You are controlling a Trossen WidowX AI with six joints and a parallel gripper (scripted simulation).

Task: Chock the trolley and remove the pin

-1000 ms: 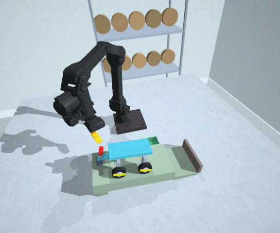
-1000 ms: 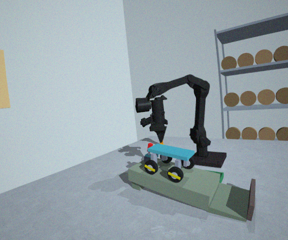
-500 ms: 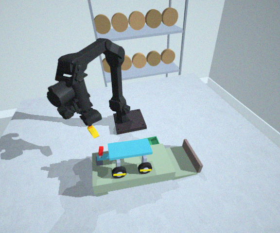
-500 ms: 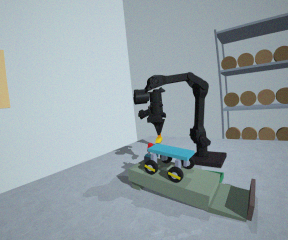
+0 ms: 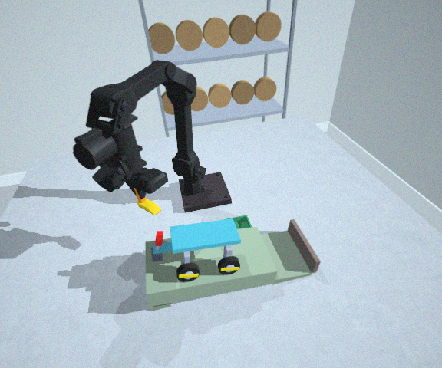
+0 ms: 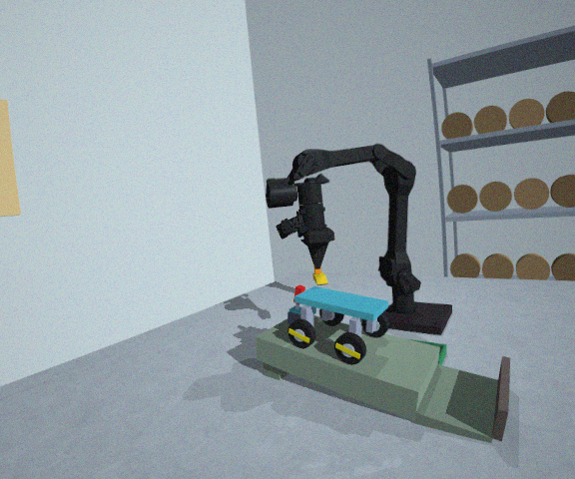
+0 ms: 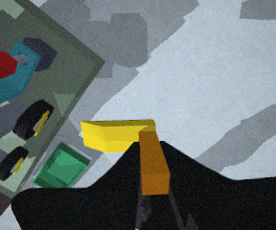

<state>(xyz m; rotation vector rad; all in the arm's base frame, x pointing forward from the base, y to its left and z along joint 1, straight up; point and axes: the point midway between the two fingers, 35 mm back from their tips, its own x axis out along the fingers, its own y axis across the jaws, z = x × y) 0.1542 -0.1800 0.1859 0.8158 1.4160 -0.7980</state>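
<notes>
The yellow chock is 20 mm ahead of my gripper tip, 10 mm to the left of it and 10 mm below it. Round my gripper tip: green ramp (180 mm ahead, 130 mm below, 110 mm to the left); then trolley (170 mm ahead, 110 mm to the left, 60 mm below); then red-headed stop pin (140 mm ahead, 40 mm below, 10 mm to the left).
</notes>
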